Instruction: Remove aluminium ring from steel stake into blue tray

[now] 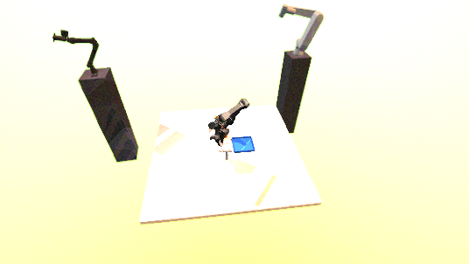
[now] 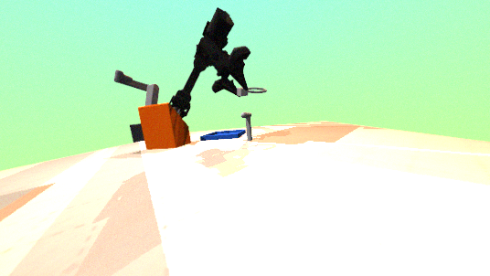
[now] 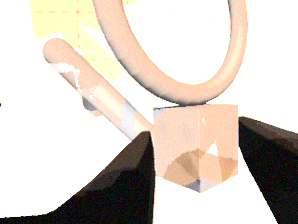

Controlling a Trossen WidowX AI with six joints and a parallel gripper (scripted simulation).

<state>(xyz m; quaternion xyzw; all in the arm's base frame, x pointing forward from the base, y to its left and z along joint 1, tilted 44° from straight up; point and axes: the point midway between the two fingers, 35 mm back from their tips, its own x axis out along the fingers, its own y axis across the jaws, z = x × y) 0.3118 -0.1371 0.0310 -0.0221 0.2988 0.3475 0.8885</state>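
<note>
The aluminium ring is 3 cm ahead of my gripper tip, 3 cm to the left of it and 1 cm above it. The rest, counted from my gripper tip: blue tray (15 cm behind, 23 cm to the left, 16 cm below).
</note>
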